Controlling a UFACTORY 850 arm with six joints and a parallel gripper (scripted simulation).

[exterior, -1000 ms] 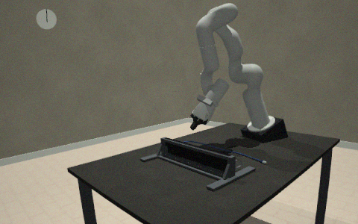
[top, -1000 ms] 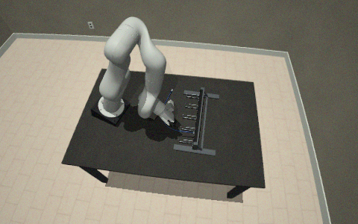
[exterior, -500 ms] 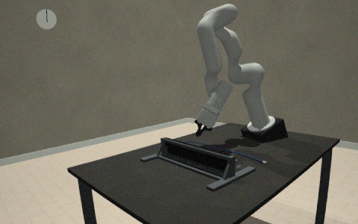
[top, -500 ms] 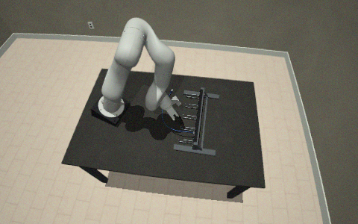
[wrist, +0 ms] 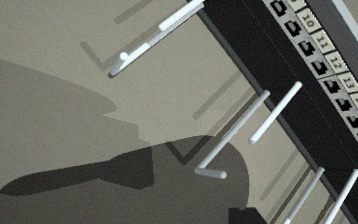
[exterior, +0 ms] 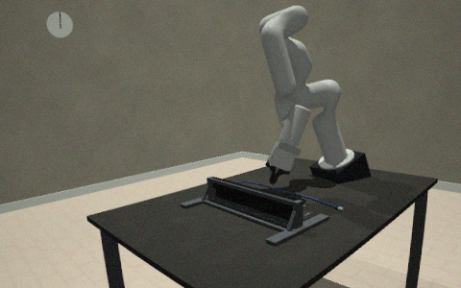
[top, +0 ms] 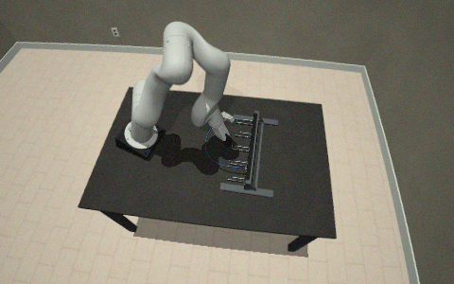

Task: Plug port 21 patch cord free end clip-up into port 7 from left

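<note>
Right now my hand is 90 mm past the plug, 260 mm to the right of it and 90 mm above it.
</note>
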